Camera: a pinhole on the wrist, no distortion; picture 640 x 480 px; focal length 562.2 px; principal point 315.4 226.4 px. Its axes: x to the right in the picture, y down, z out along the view. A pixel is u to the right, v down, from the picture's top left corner.
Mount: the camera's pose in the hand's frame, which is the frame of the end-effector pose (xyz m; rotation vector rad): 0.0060 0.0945 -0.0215 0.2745 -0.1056 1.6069
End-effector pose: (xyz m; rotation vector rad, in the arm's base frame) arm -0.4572 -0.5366 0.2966 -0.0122 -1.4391 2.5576
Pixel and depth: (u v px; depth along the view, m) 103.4 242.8 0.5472
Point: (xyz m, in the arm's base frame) -0.5220 -0.7953 0.7418
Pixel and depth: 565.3 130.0 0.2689
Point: -0.5878 -0.8193 0.3145
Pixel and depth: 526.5 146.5 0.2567
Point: -0.5726 -0.7972 0.3220
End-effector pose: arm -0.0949 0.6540 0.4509 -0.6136 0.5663 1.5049
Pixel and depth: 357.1 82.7 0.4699
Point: -0.1344 1.0749 0.6423
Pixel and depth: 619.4 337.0 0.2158
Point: -0.2565 0.7882 0.6183
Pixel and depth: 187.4 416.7 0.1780
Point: -0.1094 0.7301 0.5800
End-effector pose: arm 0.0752 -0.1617 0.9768 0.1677 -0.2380 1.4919
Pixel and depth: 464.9 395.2 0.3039
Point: -0.0400 -0.2831 1.2495
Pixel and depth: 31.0 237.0 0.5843
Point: 0.3835 -0.2401 1.4630
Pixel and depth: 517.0 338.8 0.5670
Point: -0.1106 -0.3490 1.5241
